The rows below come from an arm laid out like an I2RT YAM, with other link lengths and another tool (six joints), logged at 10 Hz.
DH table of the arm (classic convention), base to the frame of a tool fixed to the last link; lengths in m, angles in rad. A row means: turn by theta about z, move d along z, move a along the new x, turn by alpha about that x. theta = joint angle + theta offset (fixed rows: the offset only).
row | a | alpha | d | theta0
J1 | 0.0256 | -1.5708 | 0.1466 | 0
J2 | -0.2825 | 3.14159 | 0 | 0
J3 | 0.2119 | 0 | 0 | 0.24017
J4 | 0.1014 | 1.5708 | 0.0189 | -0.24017
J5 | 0 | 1.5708 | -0.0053 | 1.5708
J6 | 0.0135 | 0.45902 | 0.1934 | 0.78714
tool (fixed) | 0 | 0 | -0.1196 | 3.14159
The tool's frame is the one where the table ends.
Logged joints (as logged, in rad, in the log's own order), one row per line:
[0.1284 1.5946 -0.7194 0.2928 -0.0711 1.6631]
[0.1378 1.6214 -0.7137 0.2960 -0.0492 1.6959]
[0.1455 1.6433 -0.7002 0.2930 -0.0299 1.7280]
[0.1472 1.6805 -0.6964 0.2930 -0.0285 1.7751]
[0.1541 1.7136 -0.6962 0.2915 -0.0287 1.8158]
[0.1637 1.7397 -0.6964 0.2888 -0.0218 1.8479]
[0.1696 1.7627 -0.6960 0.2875 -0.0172 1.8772]
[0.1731 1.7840 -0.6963 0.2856 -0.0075 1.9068]
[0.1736 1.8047 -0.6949 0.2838 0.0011 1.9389]
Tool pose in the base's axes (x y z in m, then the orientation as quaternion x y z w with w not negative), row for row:
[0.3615 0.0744 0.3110 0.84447 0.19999 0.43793 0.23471]
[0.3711 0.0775 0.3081 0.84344 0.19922 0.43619 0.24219]
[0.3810 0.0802 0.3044 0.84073 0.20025 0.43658 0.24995]
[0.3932 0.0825 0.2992 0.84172 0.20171 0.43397 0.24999]
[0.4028 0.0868 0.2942 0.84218 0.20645 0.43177 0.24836]
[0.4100 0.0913 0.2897 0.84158 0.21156 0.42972 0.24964]
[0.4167 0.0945 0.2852 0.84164 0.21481 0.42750 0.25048]
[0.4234 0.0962 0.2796 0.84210 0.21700 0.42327 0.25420]
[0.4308 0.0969 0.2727 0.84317 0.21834 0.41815 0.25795]
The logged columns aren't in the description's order. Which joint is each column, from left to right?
Columns, left to right: J1, J3, J4, J6, J5, J2.
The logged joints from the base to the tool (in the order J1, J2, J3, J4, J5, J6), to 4 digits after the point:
[0.1284 1.6631 1.5946 -0.7194 -0.0711 0.2928]
[0.1378 1.6959 1.6214 -0.7137 -0.0492 0.2960]
[0.1455 1.7280 1.6433 -0.7002 -0.0299 0.2930]
[0.1472 1.7751 1.6805 -0.6964 -0.0285 0.2930]
[0.1541 1.8158 1.7136 -0.6962 -0.0287 0.2915]
[0.1637 1.8479 1.7397 -0.6964 -0.0218 0.2888]
[0.1696 1.8772 1.7627 -0.6960 -0.0172 0.2875]
[0.1731 1.9068 1.7840 -0.6963 -0.0075 0.2856]
[0.1736 1.9389 1.8047 -0.6949 0.0011 0.2838]

